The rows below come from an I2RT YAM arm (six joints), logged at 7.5 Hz.
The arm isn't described. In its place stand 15 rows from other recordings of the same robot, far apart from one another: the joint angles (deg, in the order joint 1, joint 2, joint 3, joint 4, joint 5, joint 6), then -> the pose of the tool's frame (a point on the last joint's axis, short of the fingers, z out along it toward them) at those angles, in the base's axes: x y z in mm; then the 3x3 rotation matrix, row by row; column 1 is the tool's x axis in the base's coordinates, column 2 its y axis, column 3 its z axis.
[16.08, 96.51, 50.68, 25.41, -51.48, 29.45] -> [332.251 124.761 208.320], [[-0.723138 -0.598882 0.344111], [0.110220 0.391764 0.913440], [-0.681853 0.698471 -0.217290]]
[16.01, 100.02, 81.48, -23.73, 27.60, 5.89] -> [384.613 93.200 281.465], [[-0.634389 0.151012 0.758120], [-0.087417 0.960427 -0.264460], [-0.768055 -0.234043 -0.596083]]
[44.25, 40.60, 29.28, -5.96, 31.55, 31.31] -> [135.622 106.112 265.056], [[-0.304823 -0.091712 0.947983], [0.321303 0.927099 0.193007], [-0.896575 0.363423 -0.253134]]
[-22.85, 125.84, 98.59, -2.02, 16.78, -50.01] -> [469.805 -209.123 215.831], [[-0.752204 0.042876 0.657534], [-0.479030 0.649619 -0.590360], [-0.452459 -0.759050 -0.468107]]
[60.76, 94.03, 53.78, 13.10, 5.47, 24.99] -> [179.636 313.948 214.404], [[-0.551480 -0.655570 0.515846], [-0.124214 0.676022 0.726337], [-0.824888 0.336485 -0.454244]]
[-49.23, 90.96, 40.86, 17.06, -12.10, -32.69] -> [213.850 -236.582 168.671], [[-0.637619 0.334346 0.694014], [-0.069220 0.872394 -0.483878], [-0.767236 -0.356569 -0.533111]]
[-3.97, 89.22, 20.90, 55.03, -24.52, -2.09] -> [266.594 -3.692 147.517], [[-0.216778 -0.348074 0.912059], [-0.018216 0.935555 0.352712], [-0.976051 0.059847 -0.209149]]
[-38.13, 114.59, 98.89, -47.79, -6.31, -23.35] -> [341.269 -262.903 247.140], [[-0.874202 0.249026 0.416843], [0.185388 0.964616 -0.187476], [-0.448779 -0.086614 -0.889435]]
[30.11, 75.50, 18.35, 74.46, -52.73, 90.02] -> [183.396 139.104 224.249], [[-0.961113 -0.257057 0.100914], [0.142669 -0.149315 0.978443], [-0.236447 0.954791 0.180183]]
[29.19, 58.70, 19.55, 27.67, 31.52, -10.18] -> [195.012 87.626 210.160], [[-0.176587 0.000319 0.984285], [-0.271232 0.961267 -0.048972], [-0.946177 -0.275617 -0.169661]]
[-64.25, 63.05, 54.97, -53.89, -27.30, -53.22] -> [102.027 -173.941 280.556], [[-0.795665 0.116006 0.594525], [0.011335 0.984170 -0.176866], [-0.605631 -0.133987 -0.784384]]
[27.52, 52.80, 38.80, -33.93, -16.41, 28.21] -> [159.497 94.441 242.450], [[-0.869010 -0.227326 0.439482], [0.058539 0.834737 0.547528], [-0.491319 0.501534 -0.712088]]
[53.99, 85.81, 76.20, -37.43, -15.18, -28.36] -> [184.201 269.295 315.754], [[0.042049 -0.983694 0.174868], [-0.721896 0.091087 0.685980], [-0.690723 -0.155082 -0.706295]]
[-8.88, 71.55, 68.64, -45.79, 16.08, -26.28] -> [251.010 -49.197 330.125], [[-0.811182 -0.033699 0.583822], [-0.303859 0.877278 -0.371555], [-0.499653 -0.478798 -0.721872]]
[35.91, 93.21, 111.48, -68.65, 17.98, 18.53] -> [263.523 177.262 427.784], [[-0.718169 -0.179509 0.672317], [-0.146844 0.983492 0.105734], [-0.680199 -0.022791 -0.732673]]
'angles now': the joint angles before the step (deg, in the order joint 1, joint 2, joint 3, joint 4, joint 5, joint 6). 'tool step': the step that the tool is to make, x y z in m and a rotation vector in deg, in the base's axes. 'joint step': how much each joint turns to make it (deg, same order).
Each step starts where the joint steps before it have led.
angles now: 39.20, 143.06, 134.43, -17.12, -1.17, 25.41
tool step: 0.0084, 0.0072, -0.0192, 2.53, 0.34, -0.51
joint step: 0.00, 3.51, 1.61, 3.30, -0.46, 2.19
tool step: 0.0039, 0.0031, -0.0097, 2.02, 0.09, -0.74
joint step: 0.00, 1.51, 0.13, 2.64, 0.02, 1.78
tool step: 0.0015, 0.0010, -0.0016, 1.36, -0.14, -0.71
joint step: 0.00, 0.42, 0.02, 1.39, 0.29, 1.16
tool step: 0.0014, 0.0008, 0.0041, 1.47, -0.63, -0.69
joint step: 0.00, 0.28, 0.88, 0.84, 0.37, 0.94
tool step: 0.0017, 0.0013, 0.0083, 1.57, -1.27, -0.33
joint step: 0.00, 0.50, 2.03, 0.46, 0.18, 0.50
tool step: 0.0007, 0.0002, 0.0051, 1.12, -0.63, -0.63
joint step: 0.00, 0.07, 0.80, 0.47, 0.45, 0.64
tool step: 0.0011, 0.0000, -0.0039, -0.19, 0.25, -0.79
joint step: -0.02, 0.39, -0.02, 0.09, 0.73, 0.24
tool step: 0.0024, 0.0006, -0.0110, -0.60, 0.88, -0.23
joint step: -0.09, 1.15, 0.12, -0.04, 0.10, 0.13
